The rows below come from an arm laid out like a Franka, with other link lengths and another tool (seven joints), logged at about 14 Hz.
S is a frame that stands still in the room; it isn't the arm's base.
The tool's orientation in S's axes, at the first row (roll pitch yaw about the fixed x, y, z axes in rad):
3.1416 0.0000 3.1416
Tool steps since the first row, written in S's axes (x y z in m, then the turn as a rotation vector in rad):
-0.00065 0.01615 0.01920 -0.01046 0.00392 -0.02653
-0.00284 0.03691 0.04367 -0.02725 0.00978 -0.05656
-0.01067 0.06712 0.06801 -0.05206 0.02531 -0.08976
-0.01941 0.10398 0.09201 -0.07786 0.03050 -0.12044
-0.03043 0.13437 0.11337 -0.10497 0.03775 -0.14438
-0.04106 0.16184 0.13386 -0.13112 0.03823 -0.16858
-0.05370 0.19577 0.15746 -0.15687 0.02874 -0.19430
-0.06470 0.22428 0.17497 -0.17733 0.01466 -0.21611
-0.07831 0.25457 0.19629 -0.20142 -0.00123 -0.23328
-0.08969 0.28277 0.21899 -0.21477 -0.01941 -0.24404
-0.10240 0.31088 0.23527 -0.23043 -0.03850 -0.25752
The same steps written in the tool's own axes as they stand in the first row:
0.00065 0.01615 -0.01920 0.01046 0.00392 0.02653
0.00284 0.03691 -0.04367 0.02725 0.00978 0.05656
0.01067 0.06712 -0.06801 0.05206 0.02531 0.08976
0.01941 0.10398 -0.09201 0.07786 0.03050 0.12044
0.03043 0.13437 -0.11337 0.10497 0.03775 0.14438
0.04106 0.16184 -0.13386 0.13112 0.03823 0.16858
0.05370 0.19577 -0.15746 0.15687 0.02874 0.19430
0.06470 0.22428 -0.17497 0.17733 0.01466 0.21611
0.07831 0.25457 -0.19629 0.20142 -0.00123 0.23328
0.08969 0.28277 -0.21899 0.21477 -0.01941 0.24404
0.10240 0.31088 -0.23527 0.23043 -0.03850 0.25752

